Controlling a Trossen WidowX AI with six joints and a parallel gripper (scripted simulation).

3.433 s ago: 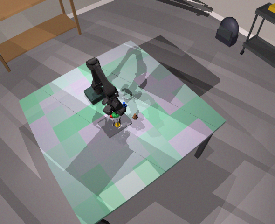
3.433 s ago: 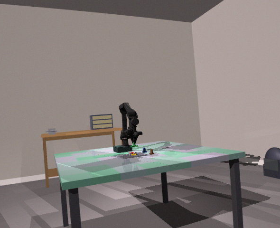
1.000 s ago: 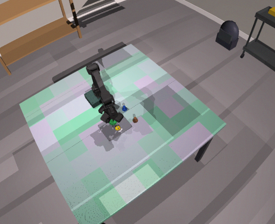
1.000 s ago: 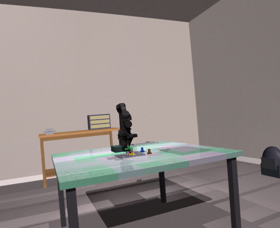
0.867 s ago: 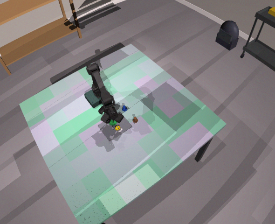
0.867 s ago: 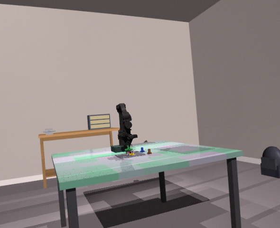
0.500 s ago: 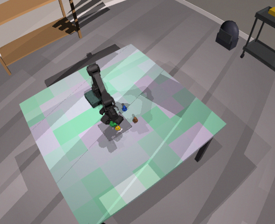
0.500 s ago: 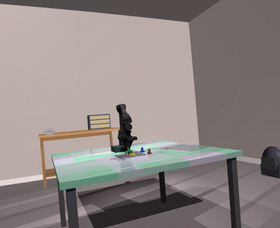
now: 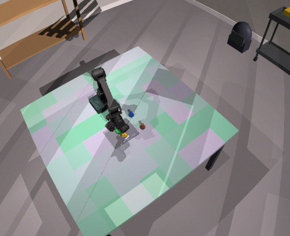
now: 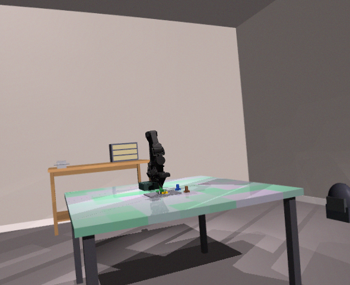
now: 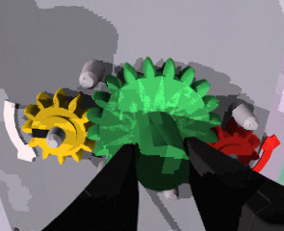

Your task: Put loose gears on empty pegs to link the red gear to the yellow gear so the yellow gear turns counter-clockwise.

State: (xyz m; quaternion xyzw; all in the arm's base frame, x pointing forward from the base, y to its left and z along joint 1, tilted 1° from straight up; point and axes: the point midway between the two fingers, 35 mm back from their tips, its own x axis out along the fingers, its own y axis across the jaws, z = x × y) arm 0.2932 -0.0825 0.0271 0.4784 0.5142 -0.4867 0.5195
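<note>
Right now my gripper tip is 7 cm past the red arrow, 4 cm to the right of it and 4 cm above it. Round my gripper tip: small brown gear 9 cm ahead, 15 cm to the left, 3 cm below; then small blue gear 6 cm behind, 16 cm to the left, 3 cm below; then green gear 1 cm below.
</note>
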